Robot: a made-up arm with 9 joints. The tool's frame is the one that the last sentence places.
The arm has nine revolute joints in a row. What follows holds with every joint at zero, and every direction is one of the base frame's. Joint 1 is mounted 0.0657 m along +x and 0.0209 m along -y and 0.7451 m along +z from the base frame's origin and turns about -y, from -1.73 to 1.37 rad. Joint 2 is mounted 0.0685 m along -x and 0.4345 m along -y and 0.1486 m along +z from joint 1 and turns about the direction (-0.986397, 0.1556, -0.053), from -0.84 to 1.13 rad. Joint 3 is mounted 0.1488 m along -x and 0.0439 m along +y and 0.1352 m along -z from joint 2 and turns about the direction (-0.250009, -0.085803, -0.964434), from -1.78 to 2.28 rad. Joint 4 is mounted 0.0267 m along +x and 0.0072 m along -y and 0.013 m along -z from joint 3 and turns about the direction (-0.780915, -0.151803, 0.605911), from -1.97 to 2.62 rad. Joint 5 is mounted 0.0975 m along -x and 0.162 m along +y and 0.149 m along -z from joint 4 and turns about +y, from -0.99 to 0.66 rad. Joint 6 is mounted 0.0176 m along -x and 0.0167 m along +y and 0.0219 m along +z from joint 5 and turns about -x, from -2.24 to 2.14 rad. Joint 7 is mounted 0.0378 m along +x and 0.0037 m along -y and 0.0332 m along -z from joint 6 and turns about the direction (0.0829, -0.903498, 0.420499), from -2.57 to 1.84 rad. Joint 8 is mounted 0.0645 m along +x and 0.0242 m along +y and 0.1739 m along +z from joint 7 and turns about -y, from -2.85 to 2.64 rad. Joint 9 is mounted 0.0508 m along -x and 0.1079 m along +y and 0.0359 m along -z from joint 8 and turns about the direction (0.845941, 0.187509, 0.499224), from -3.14 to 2.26 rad. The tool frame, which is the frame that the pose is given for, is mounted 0.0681 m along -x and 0.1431 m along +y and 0.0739 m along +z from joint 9; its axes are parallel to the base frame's.
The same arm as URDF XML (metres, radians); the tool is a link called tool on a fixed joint. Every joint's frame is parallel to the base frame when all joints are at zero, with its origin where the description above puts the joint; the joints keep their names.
<robot name="arm">
<joint name="joint 1" type="revolute"><parent link="base"/><child link="link1"/><origin xyz="0.0657 -0.0209 0.7451" rpy="0 0 0"/><axis xyz="0 -1 0"/><limit lower="-1.73" upper="1.37"/></joint>
<joint name="joint 2" type="revolute"><parent link="link1"/><child link="link2"/><origin xyz="-0.0685 -0.4345 0.1486" rpy="0 0 0"/><axis xyz="-0.986397 0.1556 -0.053"/><limit lower="-0.84" upper="1.13"/></joint>
<joint name="joint 3" type="revolute"><parent link="link2"/><child link="link3"/><origin xyz="-0.1488 0.0439 -0.1352" rpy="0 0 0"/><axis xyz="-0.250009 -0.085803 -0.964434"/><limit lower="-1.78" upper="2.28"/></joint>
<joint name="joint 4" type="revolute"><parent link="link3"/><child link="link4"/><origin xyz="0.0267 -0.0072 -0.013" rpy="0 0 0"/><axis xyz="-0.780915 -0.151803 0.605911"/><limit lower="-1.97" upper="2.62"/></joint>
<joint name="joint 5" type="revolute"><parent link="link4"/><child link="link5"/><origin xyz="-0.0975 0.162 -0.149" rpy="0 0 0"/><axis xyz="0 1 0"/><limit lower="-0.99" upper="0.66"/></joint>
<joint name="joint 6" type="revolute"><parent link="link5"/><child link="link6"/><origin xyz="-0.0176 0.0167 0.0219" rpy="0 0 0"/><axis xyz="-1 0 0"/><limit lower="-2.24" upper="2.14"/></joint>
<joint name="joint 7" type="revolute"><parent link="link6"/><child link="link7"/><origin xyz="0.0378 -0.0037 -0.0332" rpy="0 0 0"/><axis xyz="0.0829 -0.903498 0.420499"/><limit lower="-2.57" upper="1.84"/></joint>
<joint name="joint 8" type="revolute"><parent link="link7"/><child link="link8"/><origin xyz="0.0645 0.0242 0.1739" rpy="0 0 0"/><axis xyz="0 -1 0"/><limit lower="-2.85" upper="2.64"/></joint>
<joint name="joint 9" type="revolute"><parent link="link8"/><child link="link9"/><origin xyz="-0.0508 0.1079 -0.0359" rpy="0 0 0"/><axis xyz="0.845941 0.187509 0.499224"/><limit lower="-3.14" upper="2.26"/></joint>
<joint name="tool_joint" type="fixed"><parent link="link9"/><child link="tool"/><origin xyz="-0.0681 0.1431 0.0739" rpy="0 0 0"/></joint>
<link name="base"/>
<link name="link1"/>
<link name="link2"/>
<link name="link3"/>
<link name="link4"/>
<link name="link5"/>
<link name="link6"/>
<link name="link7"/>
<link name="link8"/>
<link name="link9"/>
<link name="tool"/>
</robot>

